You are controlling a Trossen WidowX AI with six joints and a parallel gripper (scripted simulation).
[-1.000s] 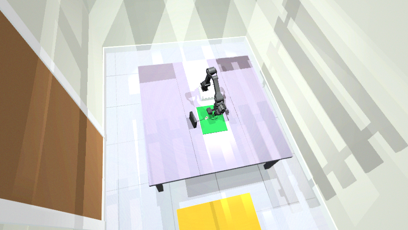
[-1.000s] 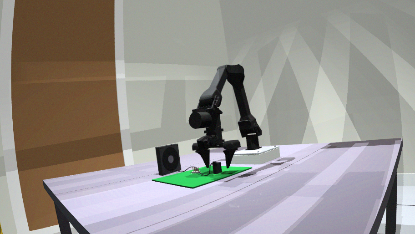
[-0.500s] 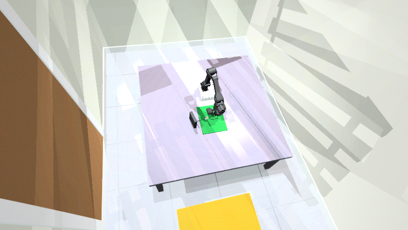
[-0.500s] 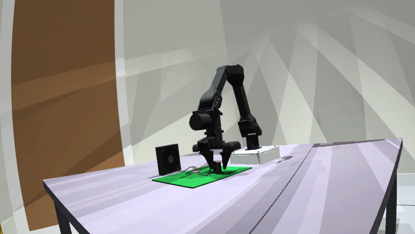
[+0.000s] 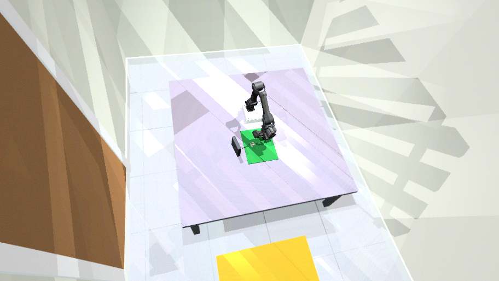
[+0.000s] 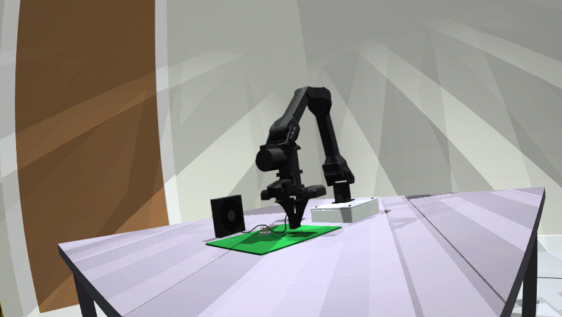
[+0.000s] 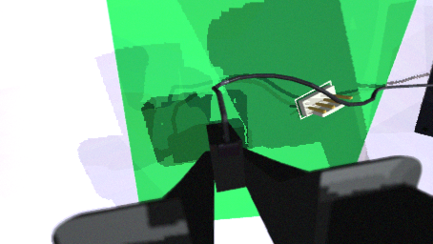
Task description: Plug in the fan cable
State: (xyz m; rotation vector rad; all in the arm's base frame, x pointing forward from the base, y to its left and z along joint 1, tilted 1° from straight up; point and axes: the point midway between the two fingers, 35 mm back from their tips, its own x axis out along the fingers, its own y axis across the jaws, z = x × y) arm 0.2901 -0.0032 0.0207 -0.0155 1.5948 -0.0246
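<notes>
My gripper tip is now 2 cm short of the white four-pin header, 10 cm to the left of it and 3 cm above it. The rest, counted from my gripper tip: dark fan plug: 1 cm ahead, 1 cm above; then green board: 4 cm ahead, 5 cm to the right, 5 cm below; then black fan: 2 cm ahead, 23 cm to the right, 3 cm above.
</notes>
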